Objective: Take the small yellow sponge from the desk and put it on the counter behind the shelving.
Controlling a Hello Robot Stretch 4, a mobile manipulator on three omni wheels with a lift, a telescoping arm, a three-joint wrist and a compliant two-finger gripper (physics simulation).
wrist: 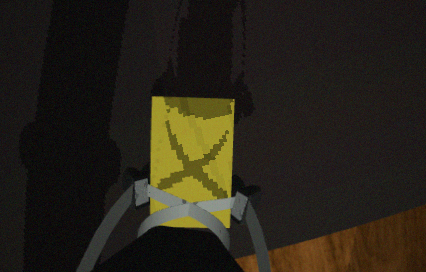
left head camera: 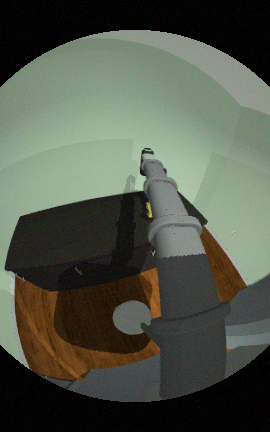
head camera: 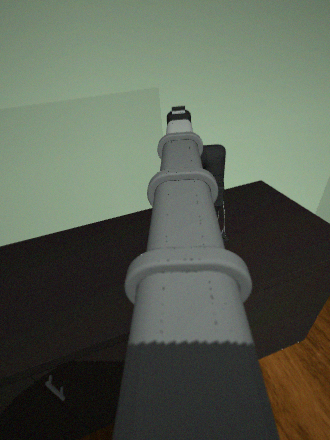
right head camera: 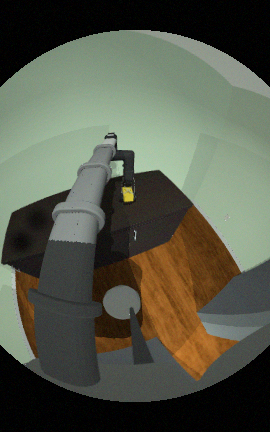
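Where they show: gripper, fingertip midpoint: (wrist: 192, 183) (right head camera: 127, 198); robot's base, origin of the base link: (left head camera: 131, 316) (right head camera: 122, 301).
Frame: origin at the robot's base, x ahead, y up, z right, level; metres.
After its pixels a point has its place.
Observation:
The small yellow sponge (left head camera: 149, 210) @(x 0.660, y 1.032, z 0.065 m) (right head camera: 128, 195) @(x 0.653, y 1.032, z 0.093 m) (wrist: 192, 145) @(x 0.713, y 1.032, z 0.084 m) is upright in the wrist view, between the two fingertips. My gripper (wrist: 192, 183) @(x 0.673, y 0.985, z 0.088 m) is shut on its near part, one pad at each side. The sponge is over the dark counter top (head camera: 280, 235) @(x 0.817, y 0.882, z 0.391 m) (left head camera: 60, 235) @(x 0.518, y 0.882, z -0.560 m) (right head camera: 157, 195) @(x 0.825, y 0.882, z 0.344 m) (wrist: 325, 125) @(x 0.752, y 0.882, z 0.257 m), near its front edge. Shadows of the gripper fall on the top beyond the sponge; the exact gap below it cannot be told. In the head camera view the arm hides the sponge. No shelving can be made out.
The telescoping arm (head camera: 185, 215) @(x 0.263, y 1.407, z 0.003 m) (left head camera: 172, 210) @(x 0.233, y 1.407, z -0.002 m) (right head camera: 82, 195) @(x 0.235, y 1.407, z 0.008 m) reaches out over the counter toward the green wall (head camera: 240, 75) @(x 1.245, y 1.412, z 0.269 m) behind it. The counter front has handles (head camera: 56, 389) (right head camera: 134, 235). A grey round disc (left head camera: 132, 317) @(x 0.000, y 0.187, z 0.003 m) (right head camera: 121, 302) @(x -0.003, y 0.187, z 0.003 m) shows low over the wooden floor (right head camera: 170, 280) @(x 0.222, y -0.028, z 0.641 m).

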